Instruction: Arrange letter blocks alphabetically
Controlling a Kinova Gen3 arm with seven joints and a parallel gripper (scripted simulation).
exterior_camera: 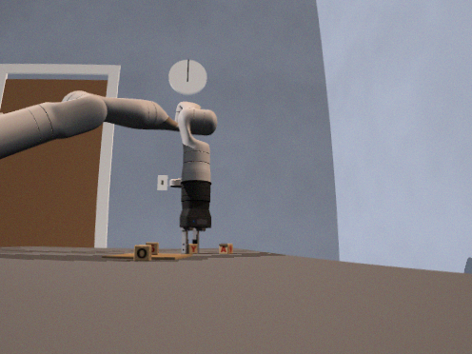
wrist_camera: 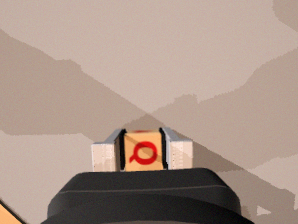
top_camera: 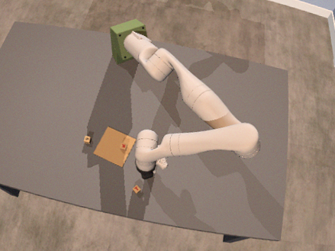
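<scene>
Now: hand 190 mm to the left of the orange mat, 20 mm above it and 10 mm past it.
</scene>
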